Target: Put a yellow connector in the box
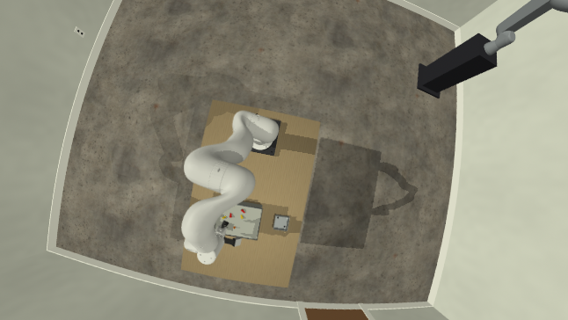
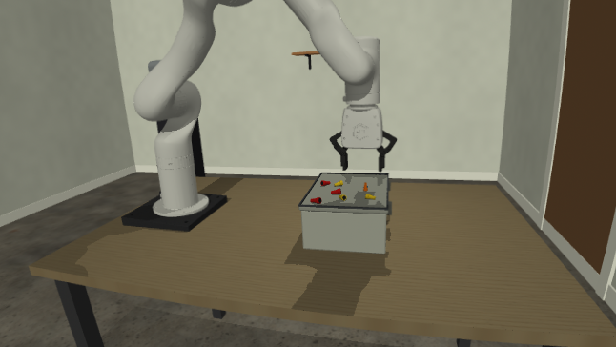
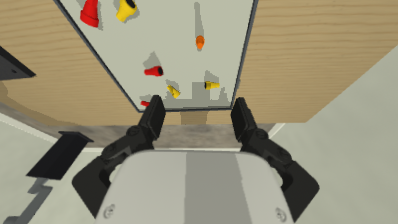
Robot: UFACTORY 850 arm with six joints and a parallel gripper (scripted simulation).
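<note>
Right now my hand is 5 cm to the right of the orange connector and 7 cm above it. From my hand the other things lie so: grey tool case: 4 cm behind, 6 cm to the left, 11 cm below.
</note>
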